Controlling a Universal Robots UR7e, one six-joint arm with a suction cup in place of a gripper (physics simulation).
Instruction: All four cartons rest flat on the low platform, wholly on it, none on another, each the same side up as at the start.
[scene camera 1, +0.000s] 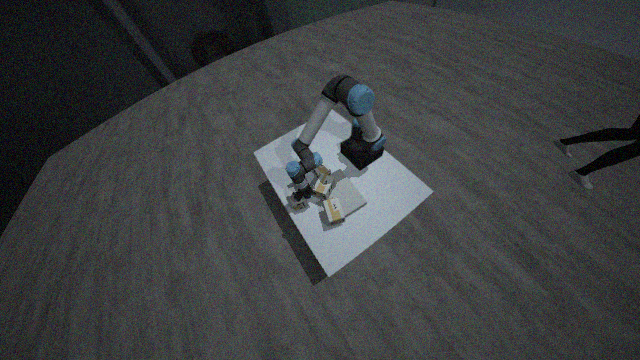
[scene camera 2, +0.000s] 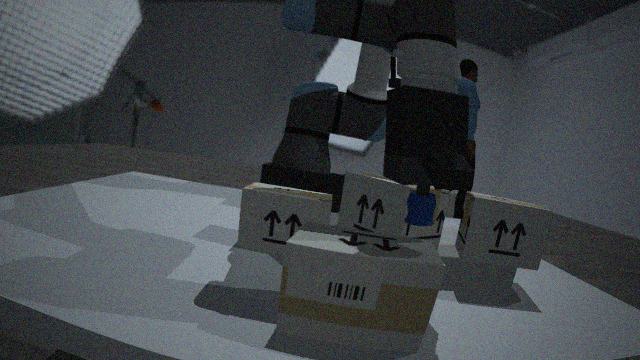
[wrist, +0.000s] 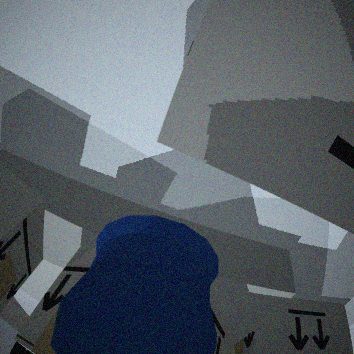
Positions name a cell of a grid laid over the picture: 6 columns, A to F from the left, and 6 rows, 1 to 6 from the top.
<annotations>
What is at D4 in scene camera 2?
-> The suction cup.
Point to the suction cup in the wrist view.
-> At C5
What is the suction cup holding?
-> Nothing.
</annotations>
